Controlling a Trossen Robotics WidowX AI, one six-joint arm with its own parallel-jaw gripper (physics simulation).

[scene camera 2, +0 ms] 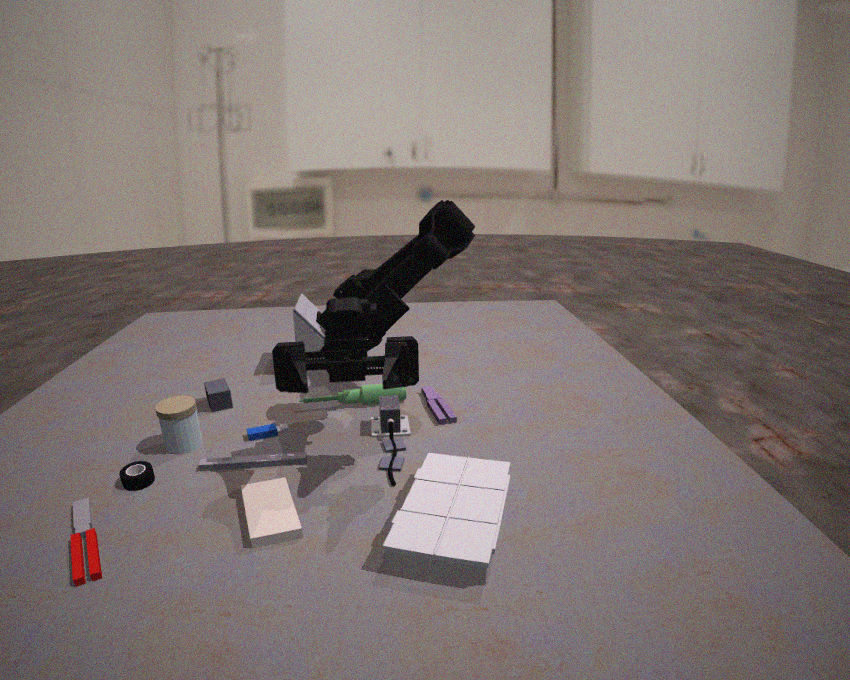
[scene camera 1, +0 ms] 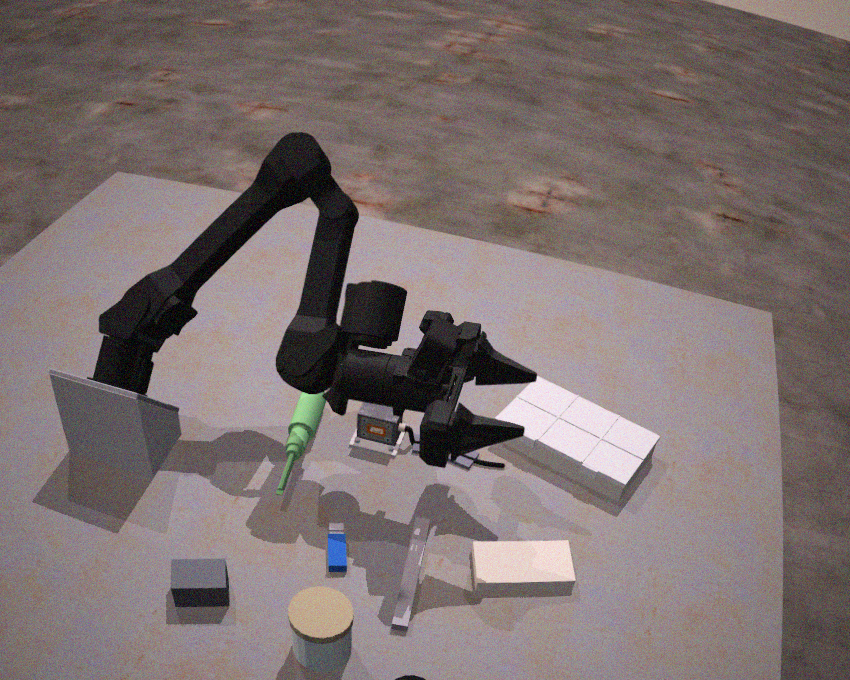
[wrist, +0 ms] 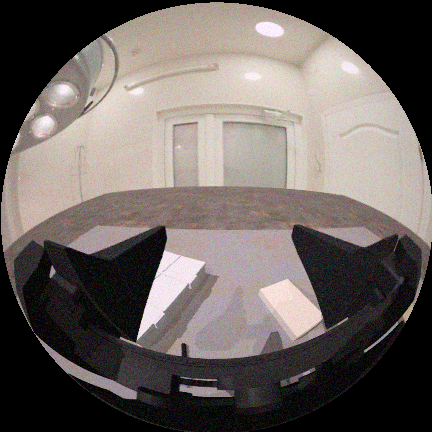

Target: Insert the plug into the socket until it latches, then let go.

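Observation:
The blue plug with a pale metal tip lies flat on the table, its tip toward the arm side. The socket is a small dark grey box with an orange-framed opening, standing on a white base plate, with a black cable behind it. Nothing sits in its opening. My gripper is wide open and empty, held roughly level above the table, apart from the plug. In the first scene view the arm hides part of the cable. Neither plug nor socket can be made out in the wrist view.
A green screwdriver lies beside the socket, purple tool behind. A white tiled block, beige block, metal bar, jar, dark block, tape roll and red-handled pliers lie around.

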